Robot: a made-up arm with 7 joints. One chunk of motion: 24 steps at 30 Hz.
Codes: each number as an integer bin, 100 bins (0 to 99) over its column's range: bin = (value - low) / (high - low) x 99, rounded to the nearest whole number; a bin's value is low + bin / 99 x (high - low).
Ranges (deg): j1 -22..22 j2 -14..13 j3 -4..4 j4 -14..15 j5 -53..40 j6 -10..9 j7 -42..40
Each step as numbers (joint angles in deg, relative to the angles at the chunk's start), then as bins.
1 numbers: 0.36 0.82 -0.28 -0.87 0.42 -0.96 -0.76
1 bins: 50 54 46 45 57 47 50
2 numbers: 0.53 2.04 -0.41 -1.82 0.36 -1.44 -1.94
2 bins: 51 59 44 42 57 45 48
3 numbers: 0.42 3.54 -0.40 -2.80 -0.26 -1.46 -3.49
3 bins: 50 64 45 38 56 44 46
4 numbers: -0.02 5.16 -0.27 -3.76 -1.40 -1.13 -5.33
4 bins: 49 70 46 35 55 46 44
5 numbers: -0.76 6.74 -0.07 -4.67 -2.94 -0.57 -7.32
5 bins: 48 76 49 32 53 49 42
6 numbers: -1.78 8.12 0.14 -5.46 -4.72 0.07 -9.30
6 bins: 45 81 51 29 51 52 39
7 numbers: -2.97 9.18 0.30 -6.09 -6.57 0.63 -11.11
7 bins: 43 85 53 27 49 55 37
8 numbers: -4.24 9.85 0.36 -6.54 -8.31 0.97 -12.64
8 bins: 40 87 54 25 48 57 35
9 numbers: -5.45 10.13 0.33 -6.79 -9.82 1.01 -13.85
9 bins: 37 88 54 25 46 57 34
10 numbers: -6.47 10.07 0.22 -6.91 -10.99 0.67 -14.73
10 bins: 35 88 52 24 45 56 33
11 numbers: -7.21 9.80 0.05 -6.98 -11.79 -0.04 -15.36
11 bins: 33 87 50 24 44 52 32
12 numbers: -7.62 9.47 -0.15 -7.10 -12.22 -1.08 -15.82
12 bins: 32 86 48 24 43 46 32
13 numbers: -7.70 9.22 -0.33 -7.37 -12.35 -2.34 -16.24
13 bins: 32 85 45 23 43 40 31
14 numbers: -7.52 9.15 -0.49 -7.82 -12.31 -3.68 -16.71
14 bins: 33 85 43 21 43 33 31
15 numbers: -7.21 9.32 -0.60 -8.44 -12.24 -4.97 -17.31
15 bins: 33 86 42 19 43 26 30
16 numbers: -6.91 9.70 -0.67 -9.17 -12.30 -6.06 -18.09
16 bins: 34 87 41 16 43 21 29
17 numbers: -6.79 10.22 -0.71 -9.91 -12.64 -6.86 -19.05
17 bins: 34 89 41 14 43 16 28
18 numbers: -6.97 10.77 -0.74 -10.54 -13.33 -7.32 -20.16
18 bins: 34 91 40 12 42 14 26
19 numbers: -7.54 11.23 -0.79 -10.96 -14.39 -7.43 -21.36
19 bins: 33 93 40 10 41 13 25
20 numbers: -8.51 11.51 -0.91 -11.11 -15.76 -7.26 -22.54
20 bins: 30 94 38 10 40 14 23
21 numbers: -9.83 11.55 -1.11 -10.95 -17.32 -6.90 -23.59
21 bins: 27 94 36 10 38 16 22
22 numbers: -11.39 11.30 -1.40 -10.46 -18.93 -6.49 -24.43
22 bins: 24 93 32 12 36 18 21
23 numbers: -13.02 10.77 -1.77 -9.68 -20.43 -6.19 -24.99
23 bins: 20 91 28 15 35 20 21
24 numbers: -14.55 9.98 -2.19 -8.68 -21.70 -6.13 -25.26
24 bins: 17 88 22 18 33 20 20
